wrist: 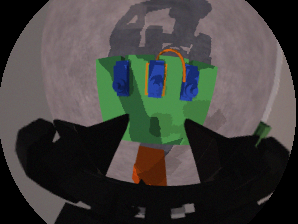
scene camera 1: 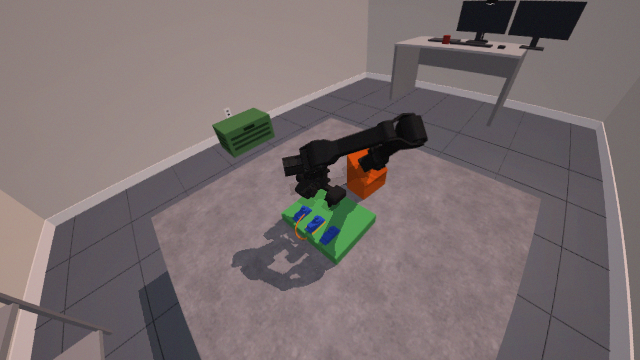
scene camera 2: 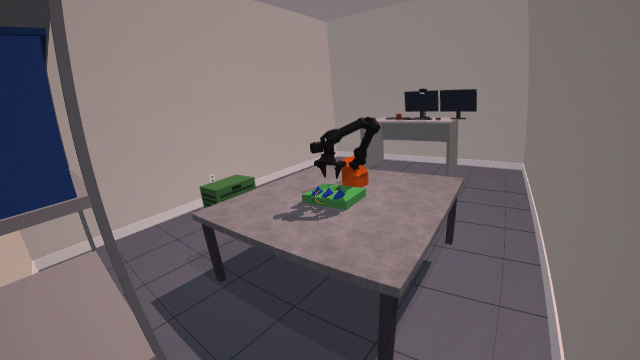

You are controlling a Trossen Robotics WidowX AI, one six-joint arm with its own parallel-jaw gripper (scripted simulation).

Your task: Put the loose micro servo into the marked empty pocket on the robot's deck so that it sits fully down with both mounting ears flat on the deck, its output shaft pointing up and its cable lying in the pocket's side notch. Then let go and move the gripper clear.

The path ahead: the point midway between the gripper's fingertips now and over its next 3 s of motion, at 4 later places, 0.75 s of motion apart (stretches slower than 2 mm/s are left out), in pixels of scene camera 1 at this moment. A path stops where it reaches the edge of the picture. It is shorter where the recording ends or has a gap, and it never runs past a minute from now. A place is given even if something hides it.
The gripper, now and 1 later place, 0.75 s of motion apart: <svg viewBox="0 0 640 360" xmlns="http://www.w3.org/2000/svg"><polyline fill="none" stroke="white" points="321,201 329,183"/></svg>
